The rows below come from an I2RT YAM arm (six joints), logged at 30 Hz.
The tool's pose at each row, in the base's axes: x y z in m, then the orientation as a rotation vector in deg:
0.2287, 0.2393, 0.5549, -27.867, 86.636, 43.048
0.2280, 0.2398, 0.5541, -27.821, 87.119, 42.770
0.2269, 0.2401, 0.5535, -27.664, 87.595, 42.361
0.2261, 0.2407, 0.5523, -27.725, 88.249, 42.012
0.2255, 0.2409, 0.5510, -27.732, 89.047, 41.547
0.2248, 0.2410, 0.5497, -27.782, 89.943, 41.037
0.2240, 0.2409, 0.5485, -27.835, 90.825, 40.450
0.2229, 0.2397, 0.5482, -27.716, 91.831, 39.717
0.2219, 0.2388, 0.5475, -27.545, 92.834, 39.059
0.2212, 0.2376, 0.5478, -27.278, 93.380, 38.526
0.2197, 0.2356, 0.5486, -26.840, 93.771, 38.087
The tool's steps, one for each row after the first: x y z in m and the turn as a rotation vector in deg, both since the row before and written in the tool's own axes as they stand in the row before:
0.0009, 0.0007, -0.0002, 0.291, 0.417, 0.015
0.0007, 0.0009, -0.0006, 0.438, 0.371, -0.011
0.0013, 0.0008, -0.0002, 0.302, 0.614, -0.027
0.0014, 0.0003, -0.0003, 0.431, 0.725, -0.020
0.0014, 0.0003, -0.0004, 0.449, 0.832, -0.035
0.0013, 0.0003, -0.0006, 0.491, 0.824, -0.087
0.0003, -0.0002, -0.0016, 0.701, 0.877, -0.036
0.0008, -0.0001, -0.0013, 0.677, 0.857, 0.040
-0.0003, -0.0004, -0.0013, 0.579, 0.409, 0.016
-0.0007, -0.0004, -0.0025, 0.590, 0.207, 0.119

